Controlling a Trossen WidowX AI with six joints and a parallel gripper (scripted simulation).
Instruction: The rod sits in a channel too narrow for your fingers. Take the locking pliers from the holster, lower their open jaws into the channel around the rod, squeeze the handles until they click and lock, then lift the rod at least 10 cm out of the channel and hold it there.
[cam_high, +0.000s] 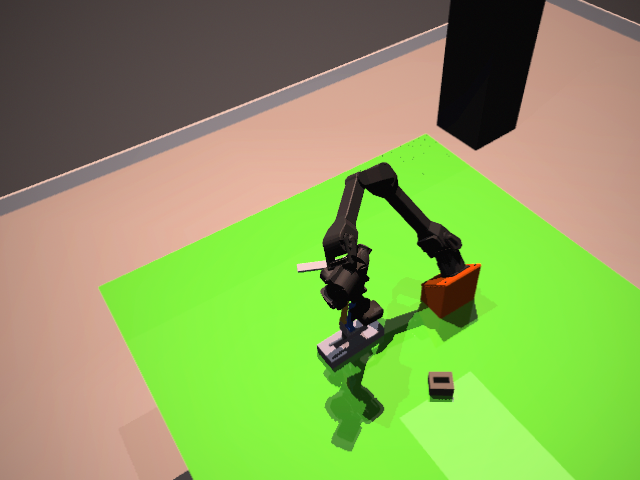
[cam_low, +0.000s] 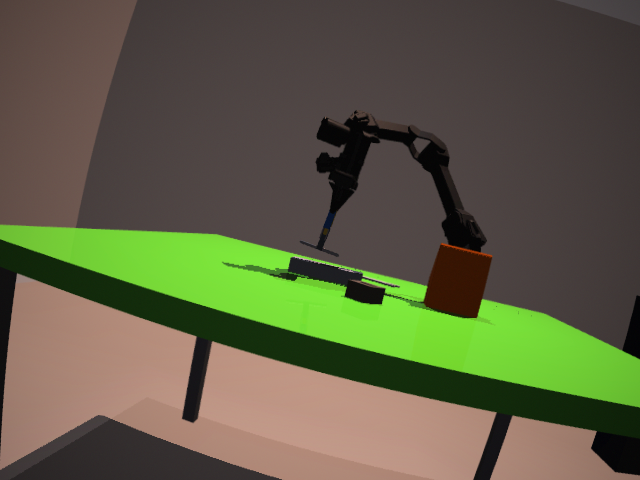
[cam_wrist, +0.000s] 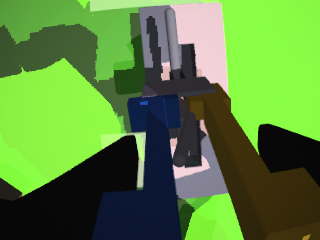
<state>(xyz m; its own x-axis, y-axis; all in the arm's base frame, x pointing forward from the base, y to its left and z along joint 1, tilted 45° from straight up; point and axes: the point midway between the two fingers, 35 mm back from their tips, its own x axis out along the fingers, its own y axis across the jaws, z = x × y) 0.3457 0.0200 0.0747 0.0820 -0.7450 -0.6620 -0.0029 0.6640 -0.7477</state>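
Right now the light grey rod is 9 cm below my gripper tip and 1 cm ahead of it. Also, from my gripper tip: grey channel block: 14 cm below, 2 cm behind, 1 cm to the right; then small dark holster: 23 cm to the left, 15 cm below, 12 cm behind.
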